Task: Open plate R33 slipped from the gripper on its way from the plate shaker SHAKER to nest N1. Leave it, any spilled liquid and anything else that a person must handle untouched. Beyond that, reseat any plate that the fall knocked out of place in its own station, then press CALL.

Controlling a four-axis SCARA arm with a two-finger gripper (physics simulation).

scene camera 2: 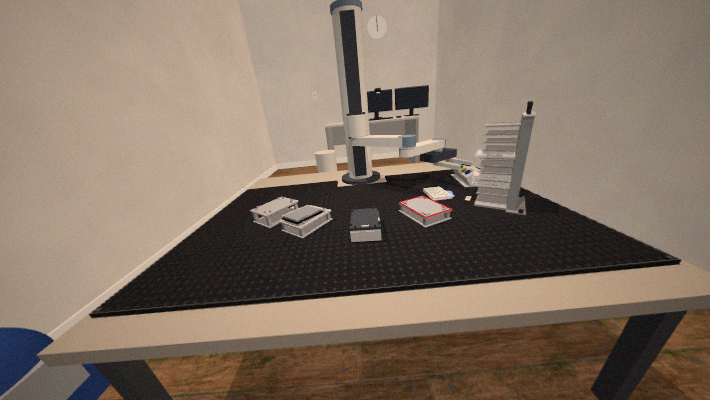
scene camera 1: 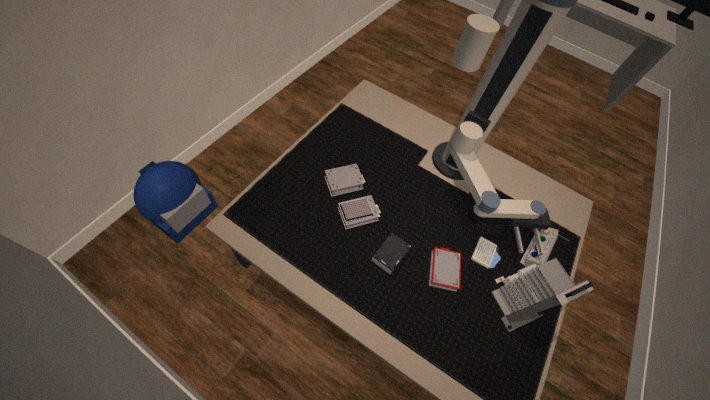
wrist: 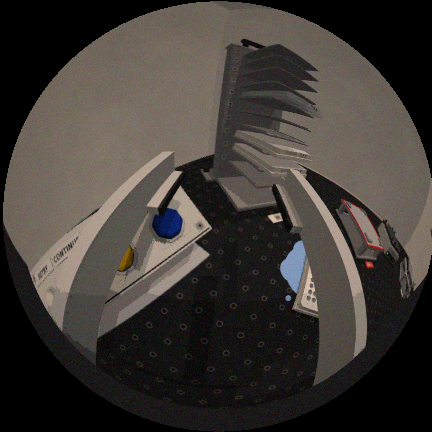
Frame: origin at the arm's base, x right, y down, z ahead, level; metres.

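Where they show: gripper, fingertip midpoint: (scene camera 2: 466, 165) (scene camera 1: 531, 253) (wrist: 230, 168); arm's base at its link origin: (scene camera 2: 361, 178) (scene camera 1: 454, 161).
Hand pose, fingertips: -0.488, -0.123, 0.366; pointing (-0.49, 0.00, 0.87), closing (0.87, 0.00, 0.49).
Each offset is from my fingertips to the top centre of the thing, as dx, dy, dz. "spot": to the spot under its first point.
My gripper (scene camera 1: 529, 250) (scene camera 2: 462, 164) (wrist: 230, 168) is shut and empty, with a gap between its fingertips, over the button panel @[-0.061, +0.026, -0.111] (scene camera 1: 548, 244) (wrist: 192, 212). The blue button @[-0.031, +0.035, -0.038] (scene camera 1: 534, 254) (wrist: 167, 223) is beside the left fingertip in the wrist view; its label is hidden. The open plate @[+0.154, +0.096, +0.051] (scene camera 1: 485, 251) (scene camera 2: 437, 193) (wrist: 311, 295) lies on the mat, partly behind the right finger in the wrist view. Blue liquid @[+0.094, +0.109, +0.037] (scene camera 1: 495, 258) (scene camera 2: 451, 194) (wrist: 293, 267) lies beside it. A plate @[+0.736, +0.042, +0.241] (scene camera 1: 357, 209) (scene camera 2: 303, 215) sits on one station, looking level.
The tall rack (scene camera 2: 521, 160) (wrist: 227, 110) holds plates near the panel. A red-edged nest @[+0.273, +0.064, +0.239] (scene camera 1: 446, 269) (scene camera 2: 425, 206), a dark-topped station @[spot: +0.498, +0.055, +0.326] (scene camera 1: 392, 252) (scene camera 2: 365, 218) and a grey station @[+0.880, +0.044, +0.129] (scene camera 1: 344, 176) (scene camera 2: 275, 206) stand on the mat. A small white tile @[spot: +0.045, +0.108, +0.132] (scene camera 2: 468, 198) (wrist: 275, 217) lies near the rack.
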